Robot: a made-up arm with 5 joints.
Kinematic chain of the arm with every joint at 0, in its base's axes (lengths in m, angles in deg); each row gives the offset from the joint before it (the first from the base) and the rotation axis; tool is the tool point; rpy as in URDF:
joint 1: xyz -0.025 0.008 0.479 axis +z
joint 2: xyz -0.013 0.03 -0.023 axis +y
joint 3: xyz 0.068 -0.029 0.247 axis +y
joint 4: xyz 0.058 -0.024 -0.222 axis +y
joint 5: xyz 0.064 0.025 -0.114 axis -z
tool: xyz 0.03 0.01 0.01 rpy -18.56 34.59 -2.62
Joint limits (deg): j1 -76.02..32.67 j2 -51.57..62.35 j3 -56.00..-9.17 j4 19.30..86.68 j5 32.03..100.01
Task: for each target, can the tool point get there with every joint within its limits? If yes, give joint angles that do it. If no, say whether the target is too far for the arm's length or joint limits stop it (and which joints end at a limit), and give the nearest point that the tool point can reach.
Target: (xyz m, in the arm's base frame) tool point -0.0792 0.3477 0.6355
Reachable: no: joint limits stop it (at a limit: joint 1, joint 2, joint 4, joint 5) | nearest point 0.1123 0.0896 0.6335 | short by 0.321 m
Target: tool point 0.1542 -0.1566 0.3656
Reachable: yes | joints -39.09 6.15 -21.33 36.11 50.39
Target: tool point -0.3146 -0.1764 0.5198
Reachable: no: joint limits stop it (at a limit: joint 1, joint 5) | nearest point -0.0271 -0.1048 0.5198 | short by 0.296 m
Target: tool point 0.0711 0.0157 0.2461
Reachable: yes | joints 19.52 47.92 -24.46 56.07 76.53
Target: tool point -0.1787 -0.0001 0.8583
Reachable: no: joint limits stop it (at a limit: joint 1, joint 2, joint 3, joint 4, joint 5) | nearest point -0.0206 -0.1310 0.8506 | short by 0.205 m
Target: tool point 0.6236 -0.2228 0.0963
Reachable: no: too far | nearest point 0.3371 -0.1209 0.2522 | short by 0.342 m
